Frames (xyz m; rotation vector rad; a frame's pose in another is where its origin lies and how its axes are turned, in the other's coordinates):
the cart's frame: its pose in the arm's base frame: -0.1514 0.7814 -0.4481 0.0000 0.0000 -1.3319
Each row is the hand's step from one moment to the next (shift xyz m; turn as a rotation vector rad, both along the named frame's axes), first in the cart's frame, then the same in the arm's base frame.
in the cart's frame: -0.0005 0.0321 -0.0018 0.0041 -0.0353 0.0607
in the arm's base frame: 0.0311 0.0081 -0.0018 -0.0333 -0.0123 0.0607
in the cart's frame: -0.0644 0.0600 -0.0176 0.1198 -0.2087 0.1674
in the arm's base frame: 0.0431 0.0768 -0.0176 -0.1744 -0.1658 0.1674
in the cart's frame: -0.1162 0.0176 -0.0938 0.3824 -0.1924 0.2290
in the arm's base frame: -0.0104 0.1171 -0.0938 -0.0964 -0.4171 0.2290
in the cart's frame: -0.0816 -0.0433 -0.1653 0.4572 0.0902 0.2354
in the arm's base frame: -0.0614 0.0690 -0.1653 0.1958 -0.4229 0.2354
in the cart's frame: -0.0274 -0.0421 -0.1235 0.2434 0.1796 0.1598
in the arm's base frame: -0.0474 0.0167 -0.1235 0.2321 -0.1940 0.1598
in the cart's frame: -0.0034 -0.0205 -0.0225 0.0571 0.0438 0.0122
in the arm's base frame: -0.0207 -0.0015 -0.0225 0.0561 -0.0451 0.0122
